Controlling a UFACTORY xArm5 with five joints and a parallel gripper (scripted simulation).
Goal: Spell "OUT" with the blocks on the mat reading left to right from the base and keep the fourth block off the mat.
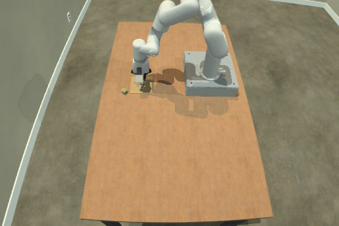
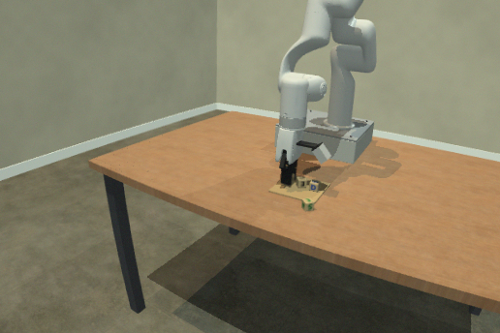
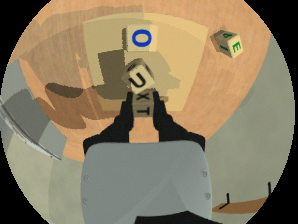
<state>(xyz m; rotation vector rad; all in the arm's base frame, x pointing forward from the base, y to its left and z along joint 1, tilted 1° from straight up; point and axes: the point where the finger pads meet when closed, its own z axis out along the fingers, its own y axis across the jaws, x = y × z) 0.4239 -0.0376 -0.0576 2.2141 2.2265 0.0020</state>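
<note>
My hand is 40 mm to the right of the U block and 10 mm above it. The rest, counted from my hand: tan mat (40 mm to the left, 30 mm below).
</note>
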